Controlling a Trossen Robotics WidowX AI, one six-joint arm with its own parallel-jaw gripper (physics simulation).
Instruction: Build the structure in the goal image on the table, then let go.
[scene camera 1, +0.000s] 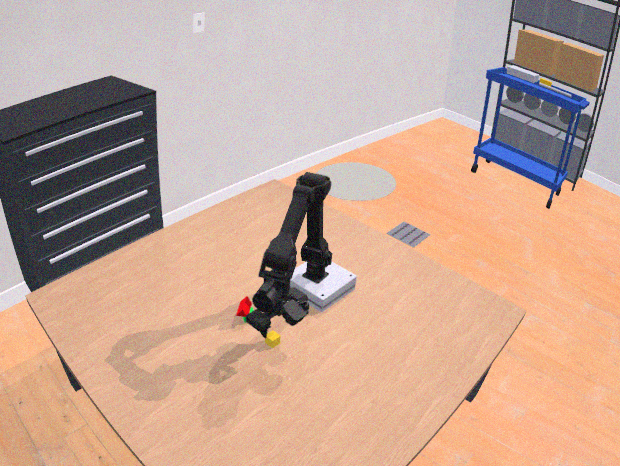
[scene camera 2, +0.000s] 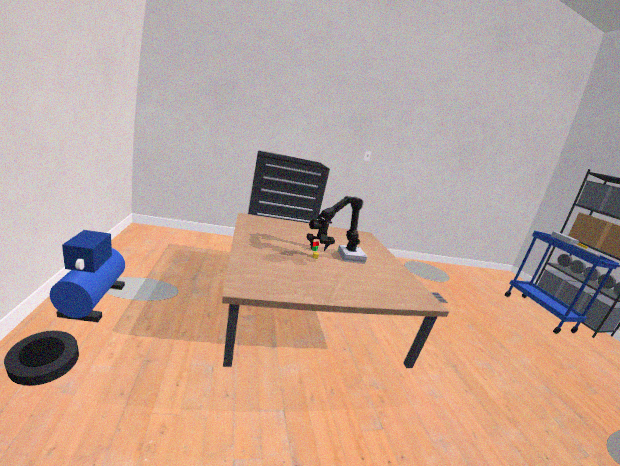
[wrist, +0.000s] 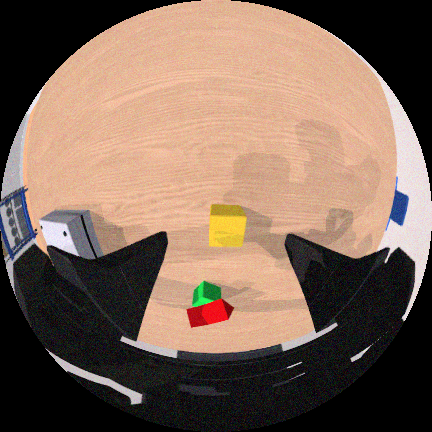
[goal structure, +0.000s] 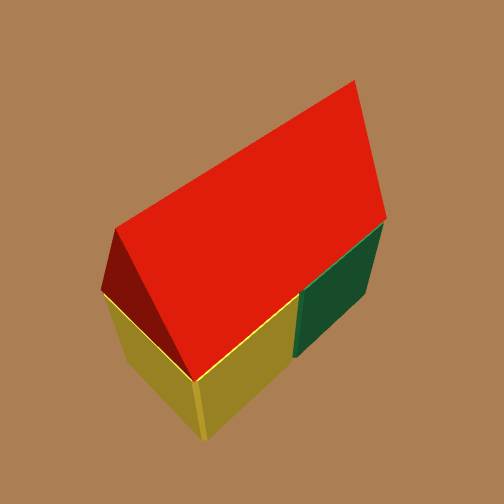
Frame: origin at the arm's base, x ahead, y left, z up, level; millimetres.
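Seen in the pictures: gripper, fingertip midpoint: (scene camera 1: 276, 329) (scene camera 2: 317, 249) (wrist: 228, 239); arm's base, origin of the base link: (scene camera 1: 315, 275) (scene camera 2: 351, 249).
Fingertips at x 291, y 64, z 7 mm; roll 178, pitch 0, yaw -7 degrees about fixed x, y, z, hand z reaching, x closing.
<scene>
Offsets run from my fingertips to a thing's middle. Level surfaces: height alone.
A yellow cube @(1 mm ahead, 11 mm right, 46 mm down) (scene camera 1: 272, 339) (scene camera 2: 315, 255) (wrist: 227, 227) rests on the wooden table @(62 mm down) (scene camera 1: 350, 390) (scene camera 2: 320, 285) (wrist: 200, 110). A green block @(36 mm back, 134 mm right, 46 mm down) (scene camera 1: 249, 315) (scene camera 2: 315, 249) (wrist: 200, 295) stands a short way from it, apart. A red block @(31 mm back, 151 mm right, 22 mm down) (scene camera 1: 244, 306) (scene camera 2: 315, 244) (wrist: 215, 312) with slanted faces sits on top of the green block and partly hides it. My gripper (scene camera 1: 280, 326) (scene camera 2: 319, 248) (wrist: 228, 239) is open and empty. Its fingers stand wide apart above the yellow cube, one to each side in the wrist view. The exact height of the fingertips is hard to tell.
The arm's pale base (scene camera 1: 325, 285) (scene camera 2: 352, 254) (wrist: 62, 232) stands on the table near the blocks. A black drawer cabinet (scene camera 1: 95, 185) (scene camera 2: 289, 185) stands behind the table. A blue cart (scene camera 1: 521, 160) (scene camera 2: 548, 302) stands off to the right on the floor.
</scene>
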